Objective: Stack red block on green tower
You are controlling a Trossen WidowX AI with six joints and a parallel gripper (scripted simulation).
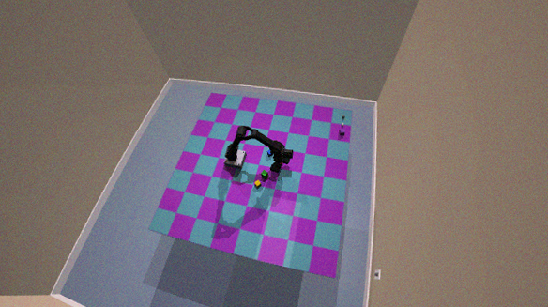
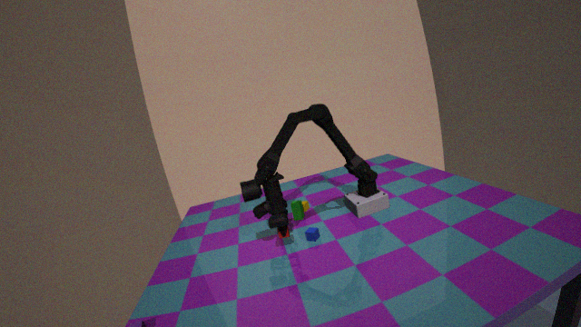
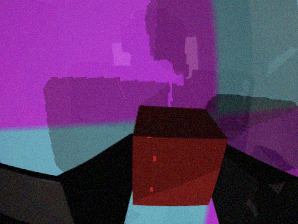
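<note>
My gripper tip is now 15 cm to the left of the yellow block, 15 cm past it and 1 cm below it. The rest, counted from my gripper tip: red block (1 cm above); blue block (10 cm to the left, 7 cm behind, 1 cm above).
</note>
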